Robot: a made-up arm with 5 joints.
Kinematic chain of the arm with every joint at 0, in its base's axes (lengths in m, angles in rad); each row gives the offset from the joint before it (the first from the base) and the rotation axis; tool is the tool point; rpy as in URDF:
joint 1: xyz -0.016 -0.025 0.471 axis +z
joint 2: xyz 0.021 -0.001 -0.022 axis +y
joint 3: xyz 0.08 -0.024 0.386 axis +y
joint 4: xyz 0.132 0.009 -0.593 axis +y
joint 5: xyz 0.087 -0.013 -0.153 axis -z
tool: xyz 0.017 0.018 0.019 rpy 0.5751 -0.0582 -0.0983
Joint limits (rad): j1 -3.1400..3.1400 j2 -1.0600..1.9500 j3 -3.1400..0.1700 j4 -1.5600..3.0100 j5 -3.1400..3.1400
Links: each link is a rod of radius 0.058 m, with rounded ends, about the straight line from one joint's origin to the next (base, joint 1, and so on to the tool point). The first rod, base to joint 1, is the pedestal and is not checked.
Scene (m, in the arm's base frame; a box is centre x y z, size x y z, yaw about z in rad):
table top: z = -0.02
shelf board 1: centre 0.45 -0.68 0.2 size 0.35 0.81 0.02 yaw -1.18
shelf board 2: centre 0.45 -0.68 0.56 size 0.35 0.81 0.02 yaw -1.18
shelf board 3: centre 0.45 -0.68 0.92 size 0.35 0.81 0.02 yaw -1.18
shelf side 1: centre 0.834 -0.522 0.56 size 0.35 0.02 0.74 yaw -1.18
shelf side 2: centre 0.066 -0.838 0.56 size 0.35 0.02 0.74 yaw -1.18
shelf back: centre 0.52 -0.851 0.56 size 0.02 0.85 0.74 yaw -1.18
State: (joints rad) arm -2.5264 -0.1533 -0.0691 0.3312 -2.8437
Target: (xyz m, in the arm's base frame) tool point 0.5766 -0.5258 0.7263
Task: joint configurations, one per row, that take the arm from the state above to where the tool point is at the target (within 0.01 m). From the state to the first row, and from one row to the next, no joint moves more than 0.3 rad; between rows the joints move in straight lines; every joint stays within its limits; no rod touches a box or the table.
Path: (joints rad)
1: -2.2430 -0.3571 -0.3360 0.1576 -2.8150
2: -1.9596 -0.5609 -0.6028 -0.0160 -2.7862
3: -1.6762 -0.7646 -0.8697 -0.1895 -2.7575
4: -1.3928 -0.9684 -1.1365 -0.3631 -2.7287
5: -1.1528 -0.9152 -0.9841 -0.2044 -2.7423
6: -0.9127 -0.8619 -0.8317 -0.0456 -2.7558
7: -0.6727 -0.8087 -0.6792 0.1131 -2.7694
8: -0.4327 -0.7555 -0.5268 0.2718 -2.7829
9: -0.5410 -0.4715 -0.7613 0.2189 -2.7995
10: -0.6493 -0.1875 -0.9959 0.1659 -2.8160

